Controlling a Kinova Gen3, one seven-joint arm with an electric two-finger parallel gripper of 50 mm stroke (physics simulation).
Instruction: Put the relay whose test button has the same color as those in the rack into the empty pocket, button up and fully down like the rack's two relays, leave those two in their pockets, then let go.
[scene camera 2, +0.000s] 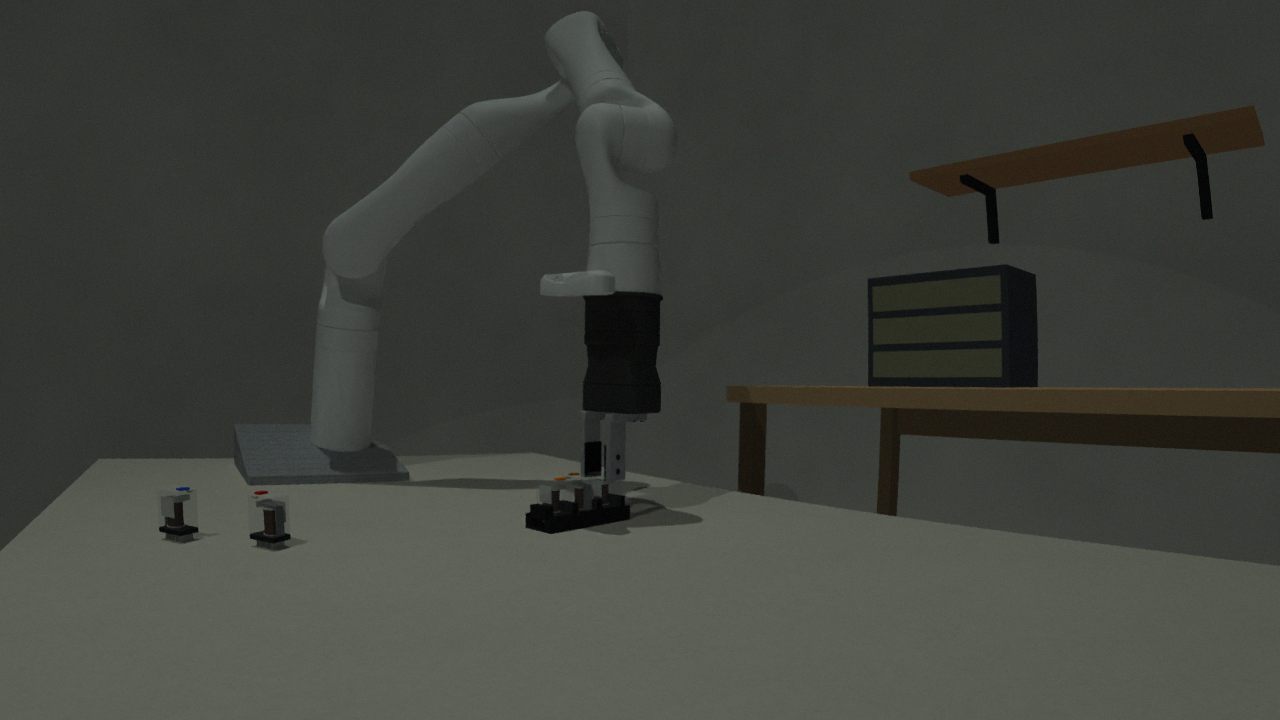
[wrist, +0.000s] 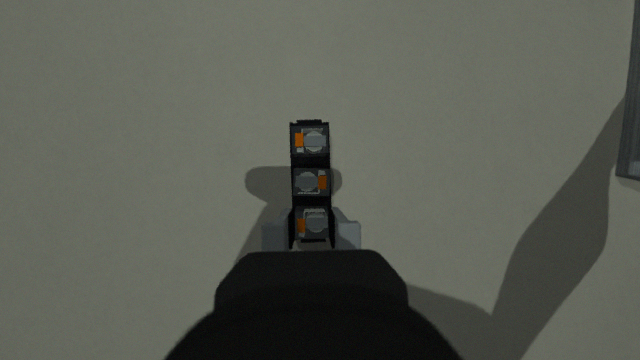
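Pixels of known places: gripper, between the fingertips: (scene camera 2: 602, 478) (wrist: 311, 221); arm's base, origin of its link: (scene camera 2: 340, 441).
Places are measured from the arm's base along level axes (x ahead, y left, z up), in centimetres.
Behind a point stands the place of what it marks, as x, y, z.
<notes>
The black rack (scene camera 2: 590, 518) @(45.3, 19.0, -3.4) (wrist: 311, 161) @(44.0, 17.0, -1.9) stands on the table. Two relays with orange buttons sit button up in it, the far one (scene camera 2: 554, 497) @(46.0, 15.0, -1.0) (wrist: 314, 140) @(44.2, 15.6, 0.5) and the middle one (scene camera 2: 580, 495) @(45.1, 18.0, -1.1) (wrist: 307, 182) @(43.8, 18.7, 0.5). A third relay with an orange button (wrist: 315, 223) @(42.3, 21.5, 0.5) is upright, button up, at the rack's end nearest the gripper body in the wrist view. My gripper (scene camera 2: 603, 477) @(42.6, 21.6, 0.0) (wrist: 311, 221) @(42.6, 21.6, 0.0) is shut on this third relay, a finger on each side. The fingers partly hide it in the scene view, and its exact depth in the pocket is hard to tell.
A relay with a blue button (scene camera 2: 179, 514) @(45.7, -18.2, -1.8) and one with a red button (scene camera 2: 270, 520) @(48.7, -10.5, -1.7) stand upright on the table (scene camera 2: 716, 617) @(72.6, 13.9, -4.2), left of the rack in the scene view. The grey arm base plate (scene camera 2: 286, 461) @(9.4, -8.4, -1.8) lies behind them. A wooden side table (scene camera 2: 984, 398) stands at right.
</notes>
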